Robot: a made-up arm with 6 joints.
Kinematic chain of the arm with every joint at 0, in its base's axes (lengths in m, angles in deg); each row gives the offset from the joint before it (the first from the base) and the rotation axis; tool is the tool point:
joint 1: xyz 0 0 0.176 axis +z
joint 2: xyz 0 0.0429 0 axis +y
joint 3: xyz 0 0 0.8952 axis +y
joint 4: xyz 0 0 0.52 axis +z
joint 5: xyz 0 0 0 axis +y
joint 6: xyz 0 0 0.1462 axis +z
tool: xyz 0 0 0
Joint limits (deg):
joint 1: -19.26..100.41
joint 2: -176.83..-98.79
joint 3: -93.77..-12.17
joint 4: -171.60..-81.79
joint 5: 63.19..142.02
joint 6: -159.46..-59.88
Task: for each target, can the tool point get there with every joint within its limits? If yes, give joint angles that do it. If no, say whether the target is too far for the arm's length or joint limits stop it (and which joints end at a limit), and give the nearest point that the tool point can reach.
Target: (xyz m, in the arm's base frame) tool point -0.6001 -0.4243 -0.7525
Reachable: yes | joints 34.20 -114.96 -59.10 -157.01 82.20 -127.01
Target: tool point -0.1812 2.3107 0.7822
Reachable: no: too far | nearest point -0.0419 0.5339 -0.5826 | short by 2.245 m
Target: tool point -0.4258 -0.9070 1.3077
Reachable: no: joint limits stop it (at a limit: joint 2, joint 3, joint 4, joint 5) | nearest point -0.5389 -1.1479 -0.0936 | short by 1.426 m
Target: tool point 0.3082 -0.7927 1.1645
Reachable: no: joint limits stop it (at a limit: joint 1, joint 2, joint 3, joint 4, joint 5) | nearest point 0.2744 -1.2381 -0.0936 | short by 1.335 m
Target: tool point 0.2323 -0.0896 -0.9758
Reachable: yes | joints -2.19 -168.01 -60.19 -121.29 98.54 -144.20
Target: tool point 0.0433 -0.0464 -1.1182
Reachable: yes | joints -4.54 -166.18 -32.21 -142.89 103.65 -147.98
